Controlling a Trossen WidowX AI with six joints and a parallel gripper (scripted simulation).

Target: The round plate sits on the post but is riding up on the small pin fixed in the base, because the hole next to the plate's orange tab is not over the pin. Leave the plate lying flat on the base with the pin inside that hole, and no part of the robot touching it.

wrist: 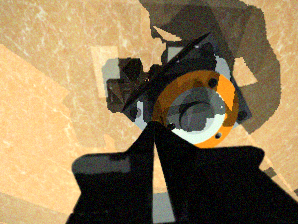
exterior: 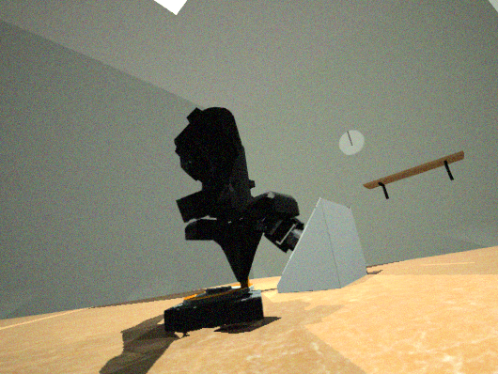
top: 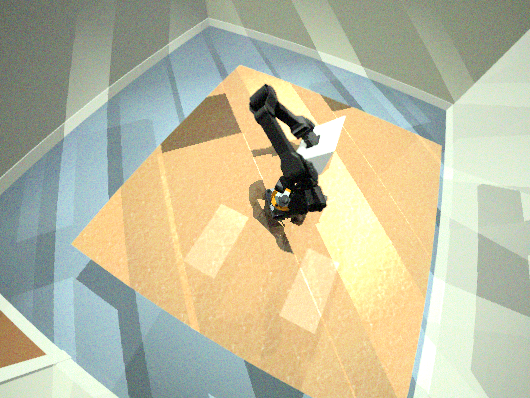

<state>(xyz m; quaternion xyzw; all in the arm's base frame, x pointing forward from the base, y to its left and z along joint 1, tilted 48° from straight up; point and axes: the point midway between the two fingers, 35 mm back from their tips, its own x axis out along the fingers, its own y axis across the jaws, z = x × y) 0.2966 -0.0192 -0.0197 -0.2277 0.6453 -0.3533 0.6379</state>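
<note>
Right now the round plate is 10 mm behind my gripper tip, 30 mm to the right of it and 10 mm below it. The rest, counted from my gripper tip: base: 10 mm behind, 50 mm to the right, 20 mm below.
</note>
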